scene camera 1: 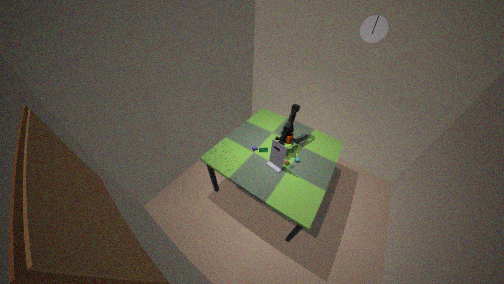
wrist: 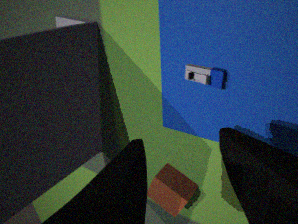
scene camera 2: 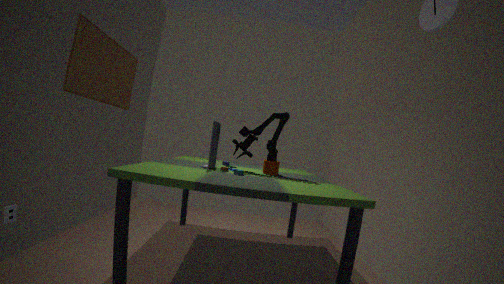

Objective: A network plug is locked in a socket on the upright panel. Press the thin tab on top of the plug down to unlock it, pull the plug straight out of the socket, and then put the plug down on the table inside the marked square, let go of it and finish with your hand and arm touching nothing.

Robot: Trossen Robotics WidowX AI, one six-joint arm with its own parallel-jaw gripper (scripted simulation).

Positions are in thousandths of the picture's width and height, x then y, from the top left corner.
Labels:
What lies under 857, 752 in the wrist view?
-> My gripper.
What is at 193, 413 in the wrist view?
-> An upright panel.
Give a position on a blue marked square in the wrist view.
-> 841, 212

